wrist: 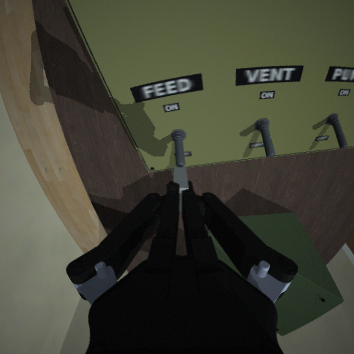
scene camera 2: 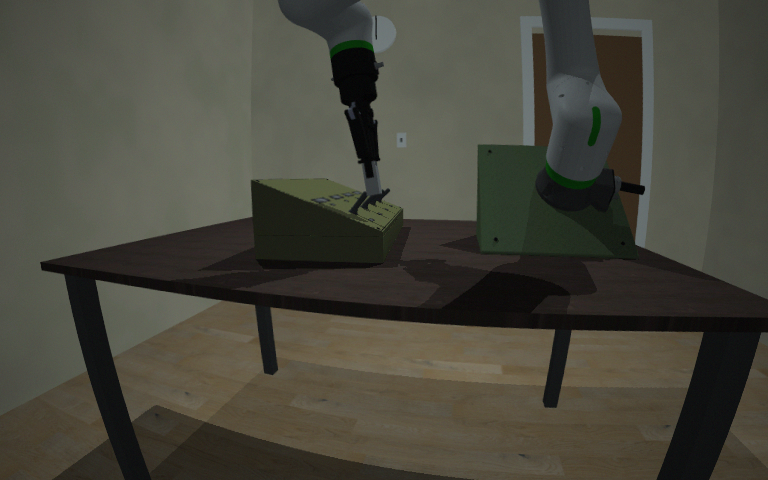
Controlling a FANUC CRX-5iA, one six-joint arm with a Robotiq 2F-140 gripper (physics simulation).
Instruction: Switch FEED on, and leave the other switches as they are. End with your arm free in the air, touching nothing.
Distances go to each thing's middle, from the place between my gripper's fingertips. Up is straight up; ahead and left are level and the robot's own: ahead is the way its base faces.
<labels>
I see my gripper 150 mm short of the olive switch box (scene camera 2: 293, 219), 150 mm to the left of it and 50 mm above it.
</labels>
